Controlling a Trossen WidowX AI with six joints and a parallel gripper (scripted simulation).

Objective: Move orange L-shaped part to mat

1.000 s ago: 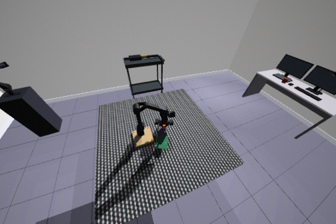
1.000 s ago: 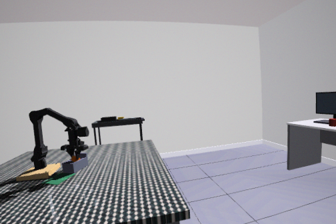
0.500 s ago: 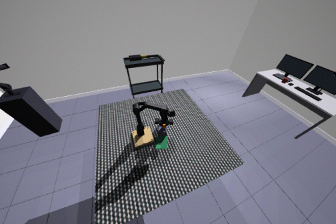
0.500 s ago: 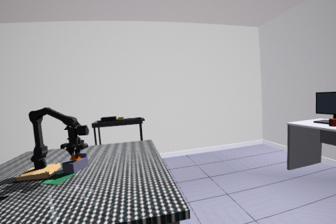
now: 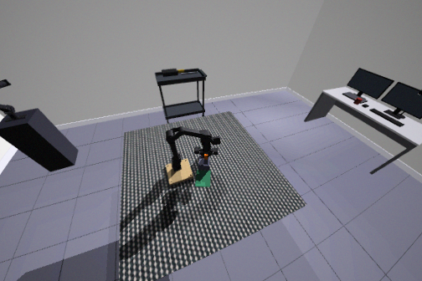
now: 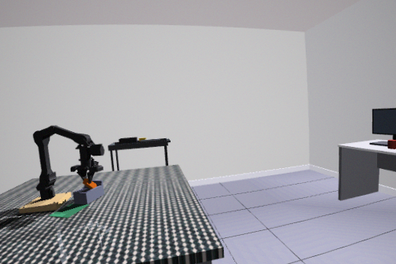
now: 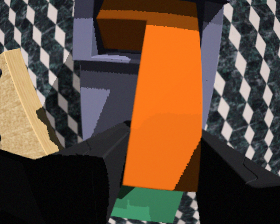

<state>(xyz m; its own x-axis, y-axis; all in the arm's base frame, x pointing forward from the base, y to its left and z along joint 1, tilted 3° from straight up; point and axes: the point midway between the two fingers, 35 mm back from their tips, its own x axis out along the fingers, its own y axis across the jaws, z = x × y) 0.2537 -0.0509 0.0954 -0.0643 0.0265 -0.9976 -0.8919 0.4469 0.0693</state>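
Now: gripper tip 120 mm to the left of the green mat, 120 mm above it and 80 mm past it. From my gripper tip the other things lie so: orange L-shaped part (40 mm to the left, 30 mm below).
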